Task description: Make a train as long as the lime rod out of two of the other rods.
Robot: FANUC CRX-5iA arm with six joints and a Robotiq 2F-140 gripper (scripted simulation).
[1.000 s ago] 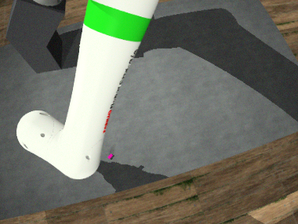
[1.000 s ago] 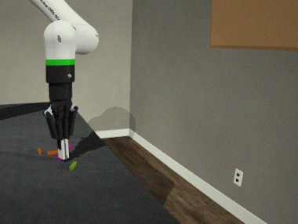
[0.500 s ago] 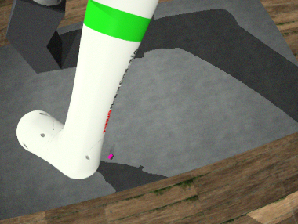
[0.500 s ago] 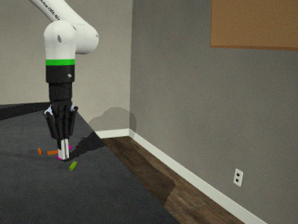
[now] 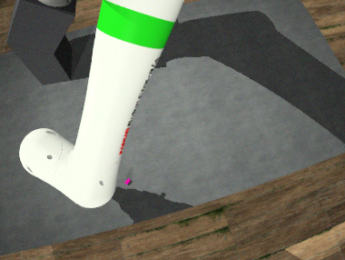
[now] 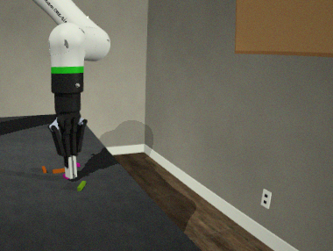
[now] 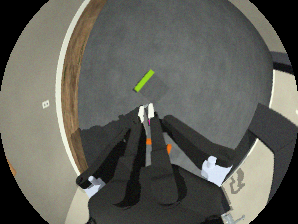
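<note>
Right now the lime rod is 6 cm to the right of my hand, 4 cm below it and 3 cm ahead of it. From my hand the other things lie so: grey rod (3 cm below).
</note>
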